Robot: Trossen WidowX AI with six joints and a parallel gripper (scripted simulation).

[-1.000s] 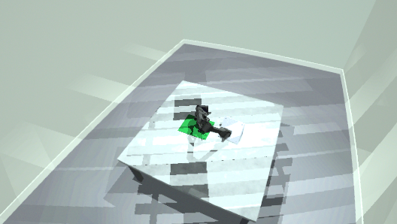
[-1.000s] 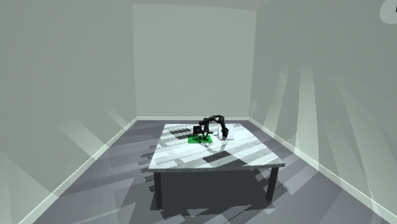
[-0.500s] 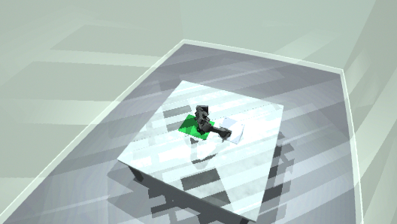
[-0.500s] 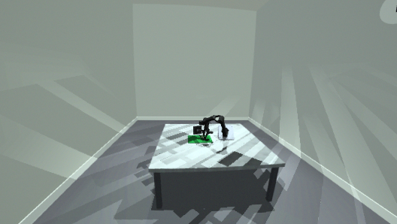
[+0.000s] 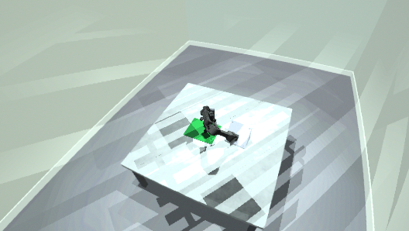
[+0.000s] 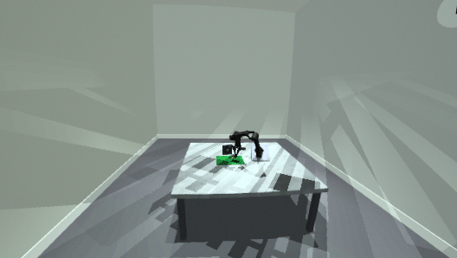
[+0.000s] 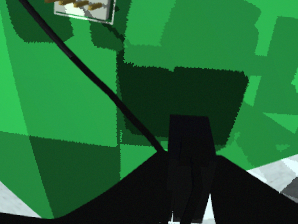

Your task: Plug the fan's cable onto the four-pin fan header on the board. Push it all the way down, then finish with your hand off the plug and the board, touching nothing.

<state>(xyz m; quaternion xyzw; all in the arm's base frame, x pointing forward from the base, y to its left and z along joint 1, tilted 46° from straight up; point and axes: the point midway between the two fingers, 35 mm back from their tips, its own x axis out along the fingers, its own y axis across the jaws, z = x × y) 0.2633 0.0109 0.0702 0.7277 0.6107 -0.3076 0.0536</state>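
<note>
Right now the green board is 7 cm ahead of my gripper tip, 3 cm to the right of it and 8 cm below it. From my gripper tip the other things lie so: black fan plug (1 cm to the left); then white four-pin header (4 cm ahead, 8 cm to the right, 7 cm below); then black fan (10 cm ahead, 20 cm to the right, 1 cm below).
</note>
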